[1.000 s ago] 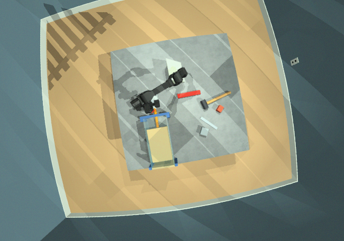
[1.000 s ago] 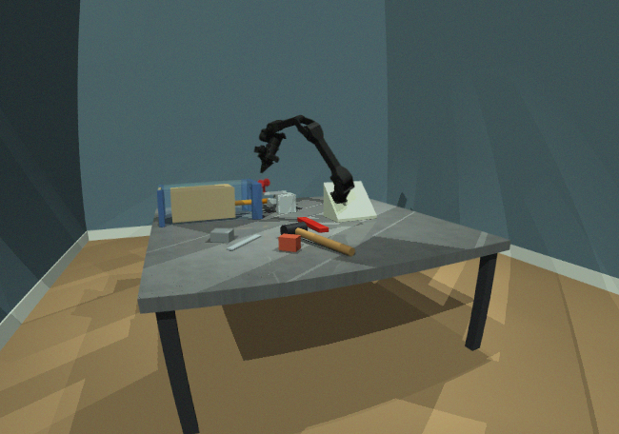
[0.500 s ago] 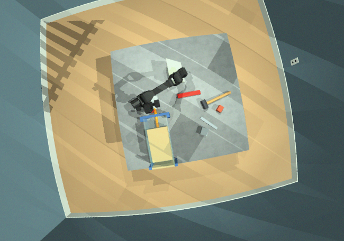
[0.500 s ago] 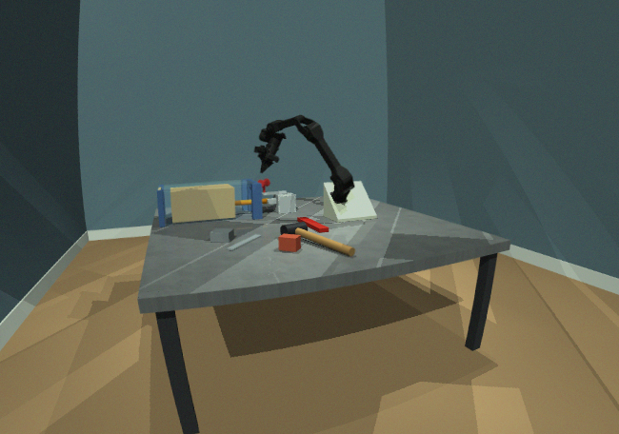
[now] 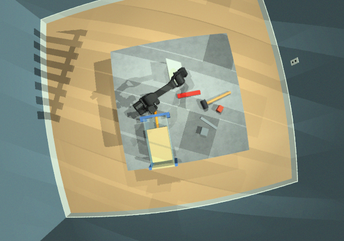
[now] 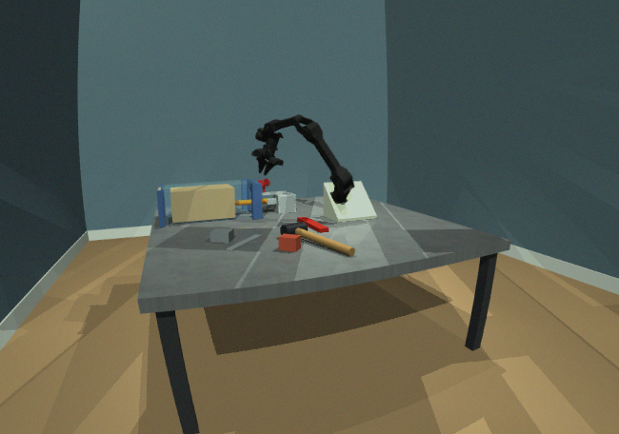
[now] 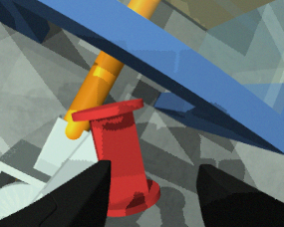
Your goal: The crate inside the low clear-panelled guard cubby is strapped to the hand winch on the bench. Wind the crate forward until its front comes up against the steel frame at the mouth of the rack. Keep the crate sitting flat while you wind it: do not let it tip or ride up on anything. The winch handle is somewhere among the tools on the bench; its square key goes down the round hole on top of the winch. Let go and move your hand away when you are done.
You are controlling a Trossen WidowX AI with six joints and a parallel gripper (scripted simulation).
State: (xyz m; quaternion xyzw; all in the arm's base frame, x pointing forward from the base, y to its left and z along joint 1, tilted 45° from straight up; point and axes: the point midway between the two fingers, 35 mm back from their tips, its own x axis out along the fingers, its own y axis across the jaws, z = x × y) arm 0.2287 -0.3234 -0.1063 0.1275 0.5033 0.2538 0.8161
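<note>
My gripper tip is now 60 mm above the red spool-shaped handle grip, 10 mm to the right of it and 10 mm past it. Round my gripper tip: clear-panelled cubby (300 mm ahead, 80 mm below, 10 mm to the right); then winch handle (90 mm below, 40 mm behind, 20 mm to the left); then grey winch (160 mm below, 120 mm behind, 30 mm to the left).
</note>
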